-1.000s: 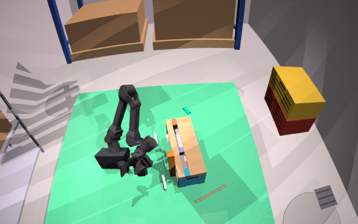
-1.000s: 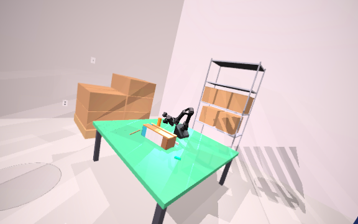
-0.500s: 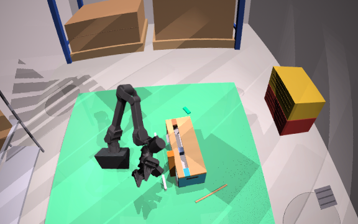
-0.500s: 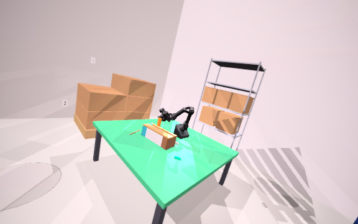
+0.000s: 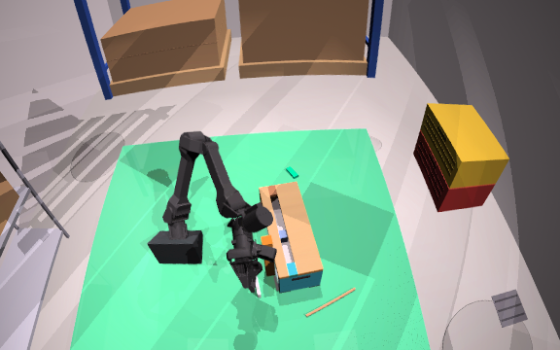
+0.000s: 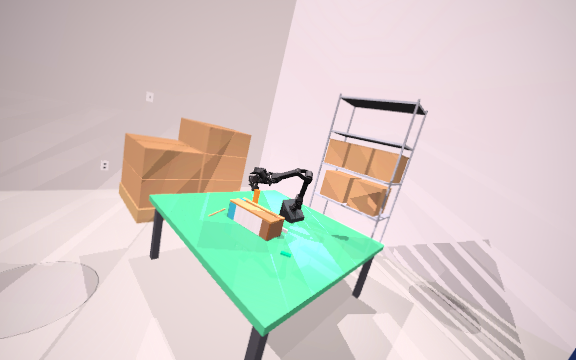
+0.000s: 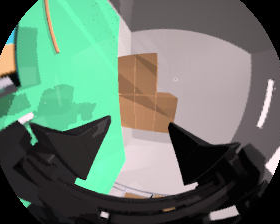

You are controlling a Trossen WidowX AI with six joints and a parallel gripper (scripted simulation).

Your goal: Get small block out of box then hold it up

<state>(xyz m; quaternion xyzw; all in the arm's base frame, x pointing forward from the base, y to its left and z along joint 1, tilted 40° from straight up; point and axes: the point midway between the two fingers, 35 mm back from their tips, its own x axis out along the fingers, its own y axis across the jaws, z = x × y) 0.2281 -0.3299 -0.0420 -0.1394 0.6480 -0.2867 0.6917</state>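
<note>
Right now my gripper tip is 12 cm short of the wooden box, 28 cm to the right of it and 18 cm above it. Also, from my gripper tip: small block (13 cm ahead, 27 cm to the left, 16 cm below); then thin wooden rod (26 cm ahead, 1 cm to the left, 24 cm below); then orange bar (7 cm ahead, 18 cm to the left, 14 cm below).
</note>
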